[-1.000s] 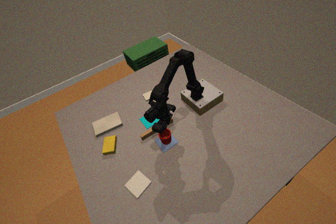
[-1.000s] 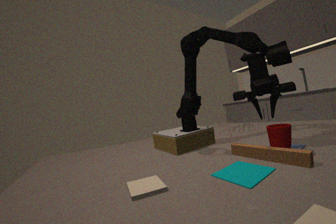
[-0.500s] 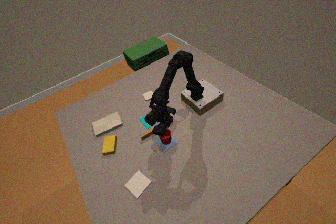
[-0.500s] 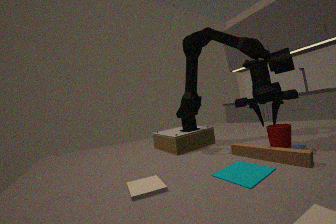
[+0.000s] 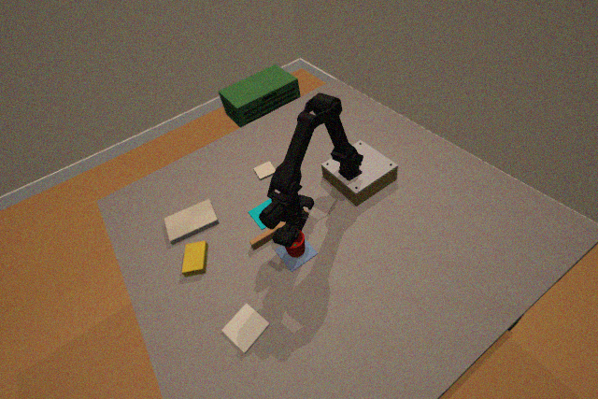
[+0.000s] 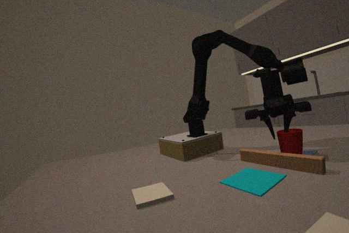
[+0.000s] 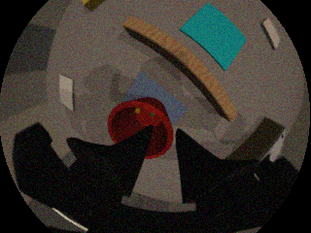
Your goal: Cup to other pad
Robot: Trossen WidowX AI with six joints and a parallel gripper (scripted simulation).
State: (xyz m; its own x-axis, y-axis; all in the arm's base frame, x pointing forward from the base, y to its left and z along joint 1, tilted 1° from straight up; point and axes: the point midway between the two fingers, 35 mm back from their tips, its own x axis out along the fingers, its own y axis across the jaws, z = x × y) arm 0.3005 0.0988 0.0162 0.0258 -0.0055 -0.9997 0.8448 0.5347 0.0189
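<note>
My gripper tip is 2 cm short of the red cup, 1 cm to the right of it and 1 cm above it. The rest, counted from my gripper tip: wooden bar: 9 cm to the right, 5 cm below, 3 cm ahead; marble: 4 cm below, 4 cm ahead, 2 cm to the left; blue pad: 6 cm below, 3 cm ahead, 2 cm to the left.
</note>
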